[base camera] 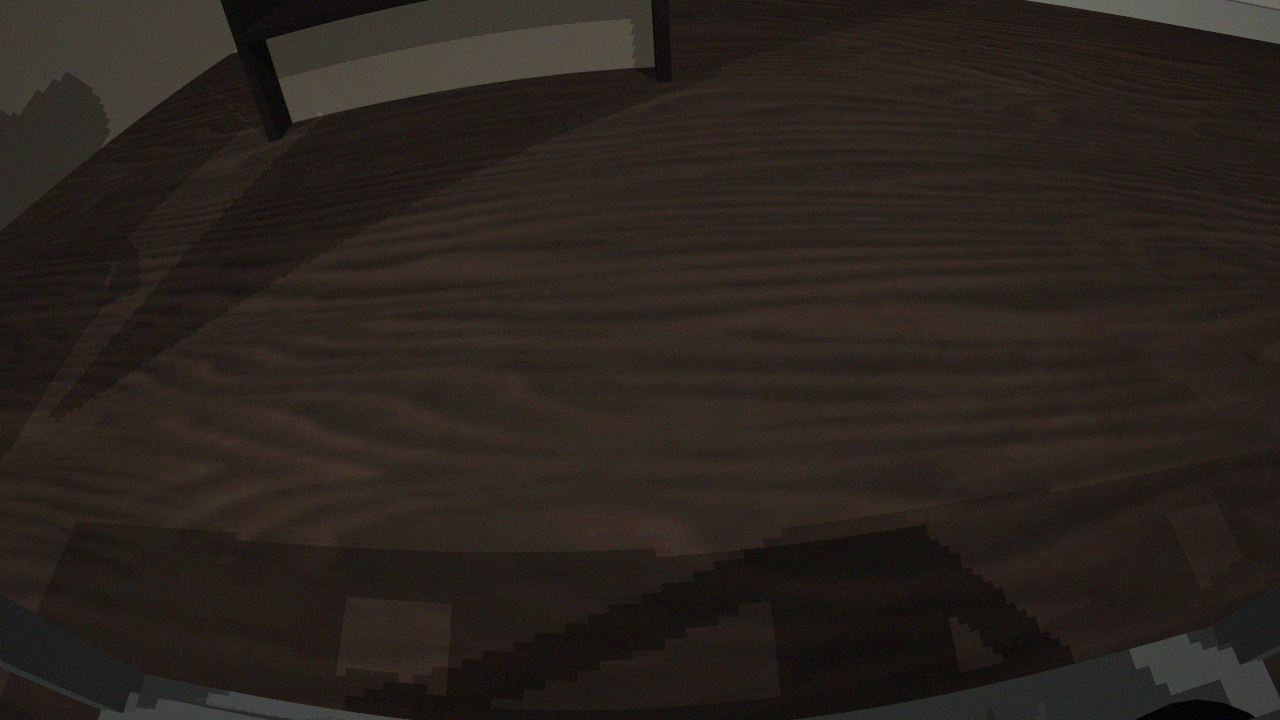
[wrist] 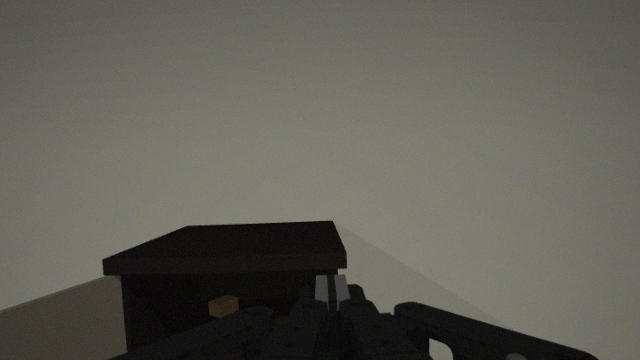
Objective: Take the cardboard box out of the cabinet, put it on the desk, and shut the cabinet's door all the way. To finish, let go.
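Frame: origin at the arm's base, x ahead, y right, z down, level; millimetres.
Where they show: gripper, fingertip midpoint: (wrist: pixel 330 295).
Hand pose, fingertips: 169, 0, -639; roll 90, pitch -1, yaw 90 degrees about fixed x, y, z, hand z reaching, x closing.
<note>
After its pixels a point has its place, as x, y, z.
The dark cabinet (wrist: pixel 265 241) @(1016, -169, -513) (base camera: pixel 661 40) @(877, 19, 338) shows its top and part of its open front in the lower left of the wrist view; its legs and lower edge show at the top left of the base view. The cabinet's pale door (wrist: pixel 65 320) @(698, -553, -412) stands open on the left side. The small tan cardboard box (wrist: pixel 223 306) @(1246, -369, -241) is inside the upper part of the cabinet. My gripper (wrist: pixel 331 295) @(169, 0, -639) is shut and empty, in front of the cabinet's right side and to the right of the box in the wrist view. The arm's linkages hide the lower cabinet. The desk does not show.
A plain pale wall (wrist: pixel 400 125) @(1457, 331, -889) fills the background of the wrist view. Dark wood floor (base camera: pixel 671 313) @(466, 6, 397) stretches in front of the base, with shadows across it. A pale baseboard (base camera: pixel 1190 17) @(1465, 1373, 371) runs along the top right of the base view.
</note>
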